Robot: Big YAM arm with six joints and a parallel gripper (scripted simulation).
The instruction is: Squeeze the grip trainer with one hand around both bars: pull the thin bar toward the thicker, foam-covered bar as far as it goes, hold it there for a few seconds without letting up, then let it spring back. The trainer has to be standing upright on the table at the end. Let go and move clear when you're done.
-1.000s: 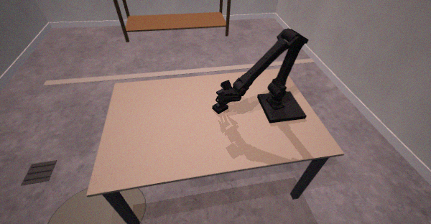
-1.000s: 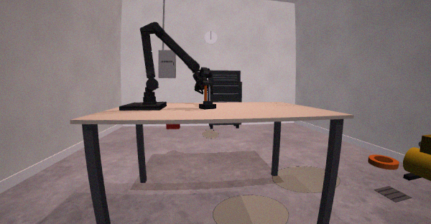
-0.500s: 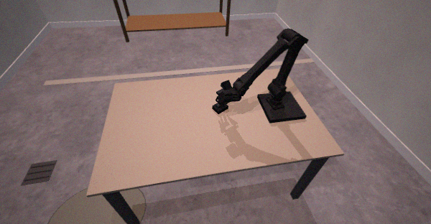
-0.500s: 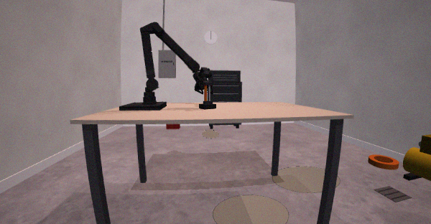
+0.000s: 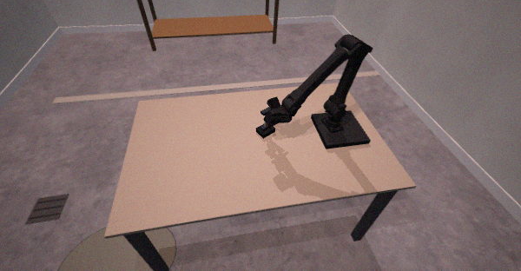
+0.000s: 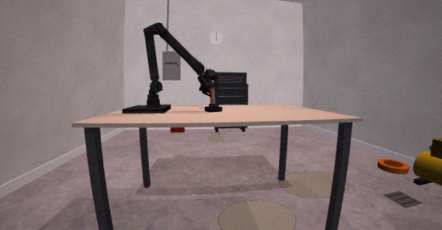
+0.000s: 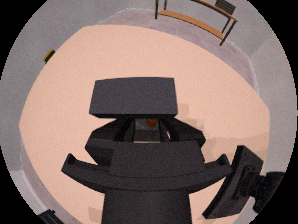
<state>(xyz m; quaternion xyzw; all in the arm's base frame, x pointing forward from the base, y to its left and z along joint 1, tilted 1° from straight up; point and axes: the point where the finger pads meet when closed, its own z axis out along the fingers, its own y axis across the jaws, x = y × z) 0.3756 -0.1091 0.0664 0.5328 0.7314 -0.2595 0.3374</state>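
The grip trainer lies 10 mm below my hand and 10 mm ahead of it.
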